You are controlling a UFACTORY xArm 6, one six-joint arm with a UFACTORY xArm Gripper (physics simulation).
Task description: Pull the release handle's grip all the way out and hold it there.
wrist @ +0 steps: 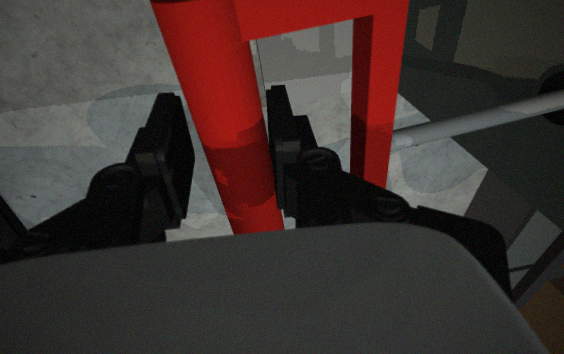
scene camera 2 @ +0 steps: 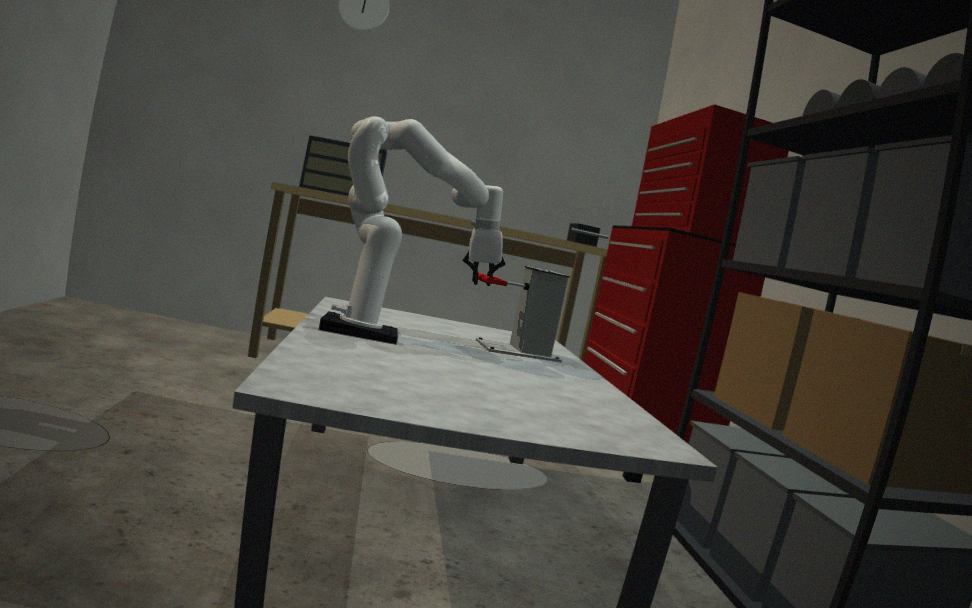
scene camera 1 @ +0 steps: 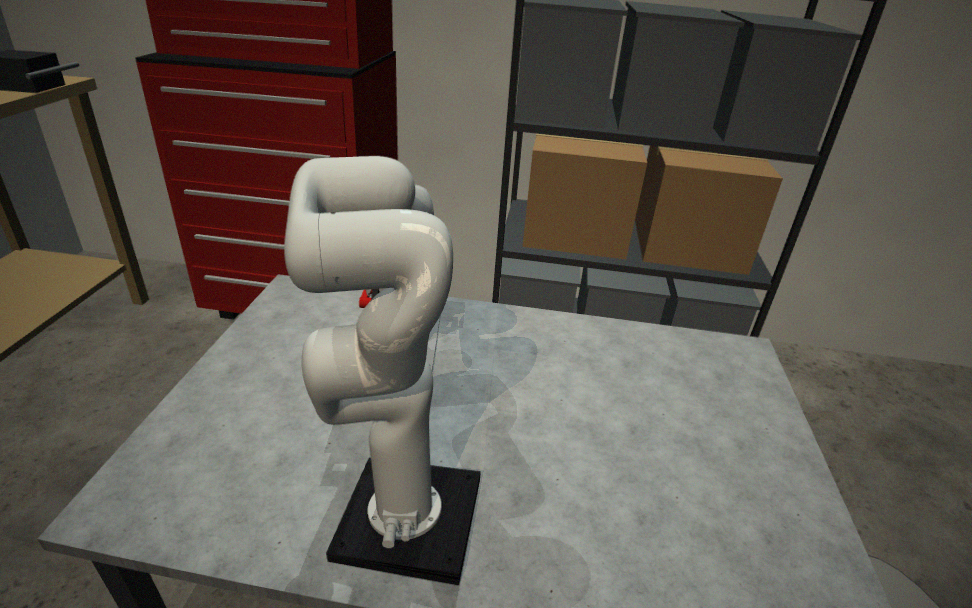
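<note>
The release handle's red grip (scene camera 1: 364,298) (scene camera 2: 496,279) (wrist: 210,80) is a round bar with a rectangular frame beside it. My gripper (scene camera 2: 482,280) (wrist: 228,122) is shut on the round bar, with one black finger on each side. In the wrist view the right finger lies against the bar, while a gap shows beside the left one. A grey rod (scene camera 2: 516,284) (wrist: 450,124) joins the grip to a tall grey housing (scene camera 2: 542,315); a long stretch of rod shows between grip and housing. In scene camera 1 the arm hides the gripper and most of the handle.
The housing stands on the grey table (scene camera 1: 645,430) (scene camera 2: 430,394), with thin metal rails (scene camera 2: 512,351) at its foot. The arm's black base plate (scene camera 1: 451,530) (scene camera 2: 358,328) is at the other end. A red cabinet (scene camera 1: 250,121) (scene camera 2: 645,308) and a shelf rack stand beyond the table.
</note>
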